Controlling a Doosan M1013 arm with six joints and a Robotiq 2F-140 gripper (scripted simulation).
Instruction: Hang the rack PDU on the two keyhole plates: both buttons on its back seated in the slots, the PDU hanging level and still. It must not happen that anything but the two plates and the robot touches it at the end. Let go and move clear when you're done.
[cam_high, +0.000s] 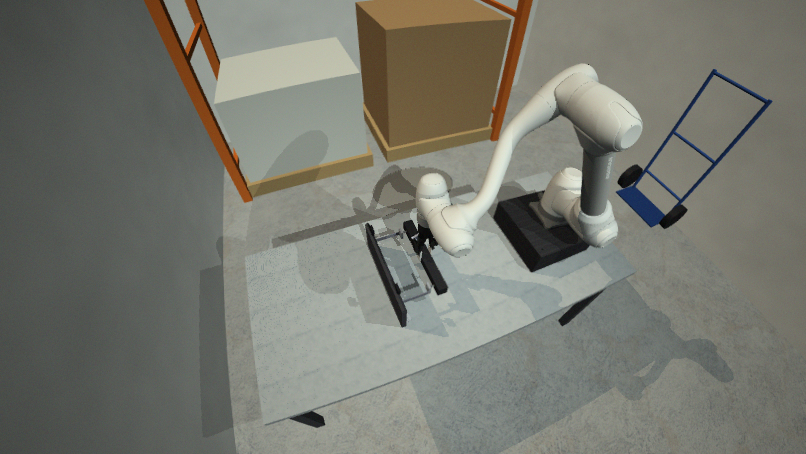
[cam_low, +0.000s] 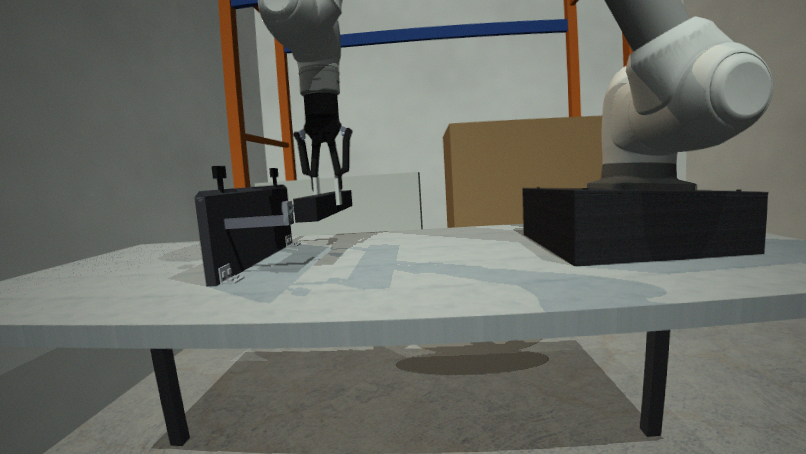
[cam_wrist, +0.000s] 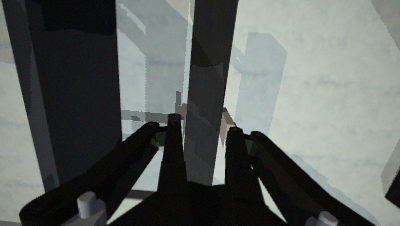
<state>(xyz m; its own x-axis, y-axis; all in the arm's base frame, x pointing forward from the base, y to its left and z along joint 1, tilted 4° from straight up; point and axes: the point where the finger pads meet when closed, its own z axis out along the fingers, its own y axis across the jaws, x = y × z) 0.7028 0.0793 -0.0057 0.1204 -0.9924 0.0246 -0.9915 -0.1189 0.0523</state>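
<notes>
Now: hand 30 mm above the rack PDU and 20 mm short of it. Round my hand: mounting board: 180 mm ahead, 70 mm below, 20 mm to the left.
</notes>
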